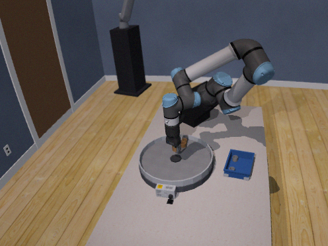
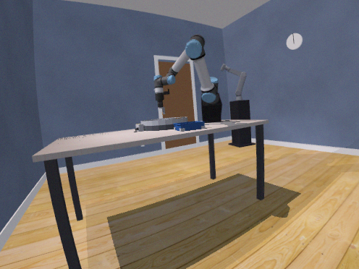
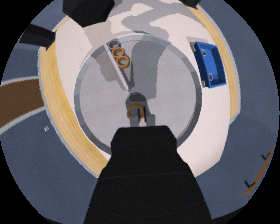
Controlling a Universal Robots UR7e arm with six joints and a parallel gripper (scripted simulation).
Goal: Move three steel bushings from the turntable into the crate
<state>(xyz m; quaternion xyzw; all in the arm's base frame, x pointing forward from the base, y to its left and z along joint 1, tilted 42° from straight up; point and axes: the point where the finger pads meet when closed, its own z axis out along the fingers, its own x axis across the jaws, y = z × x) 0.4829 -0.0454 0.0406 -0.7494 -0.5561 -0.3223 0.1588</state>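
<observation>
My hand is 10 mm to the left of the round grey turntable and 90 mm above it. Also, from my hand: blue crate 100 mm behind, 340 mm to the left, 120 mm below.
</observation>
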